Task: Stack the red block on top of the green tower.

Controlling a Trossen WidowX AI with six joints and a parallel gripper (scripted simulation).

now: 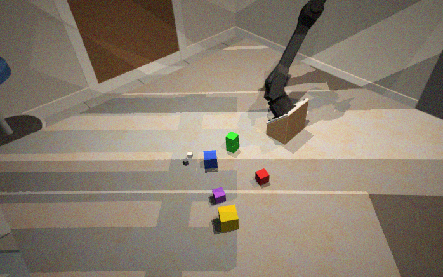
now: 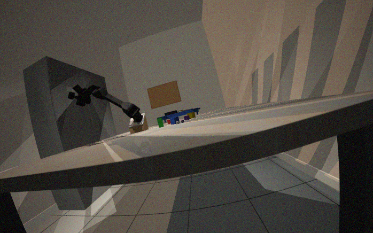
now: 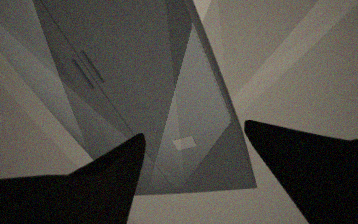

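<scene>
Right now the red block is 880 mm ahead of my gripper tip, 420 mm below it and 90 mm to the left of it. Round my gripper tip: purple block (1030 mm ahead, 420 mm below, 70 mm to the left); white block (1000 mm ahead, 430 mm below, 140 mm to the right); blue block (960 mm ahead, 420 mm below, 60 mm to the right).
</scene>
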